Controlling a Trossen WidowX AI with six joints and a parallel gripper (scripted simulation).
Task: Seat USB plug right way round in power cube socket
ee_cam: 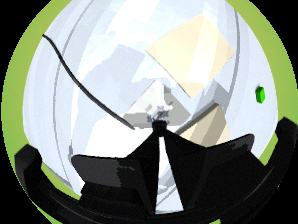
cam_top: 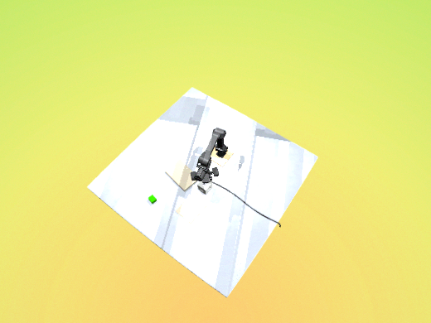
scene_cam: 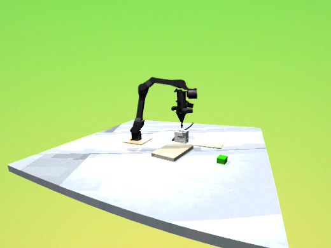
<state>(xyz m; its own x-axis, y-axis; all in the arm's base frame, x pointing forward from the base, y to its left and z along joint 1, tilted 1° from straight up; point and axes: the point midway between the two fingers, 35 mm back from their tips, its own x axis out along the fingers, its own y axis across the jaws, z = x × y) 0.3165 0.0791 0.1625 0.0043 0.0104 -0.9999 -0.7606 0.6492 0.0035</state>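
Right now the usb plug is 2 cm below my gripper tip. From my gripper tip the other things lie so: green block: 30 cm ahead, 25 cm to the right, 12 cm below.
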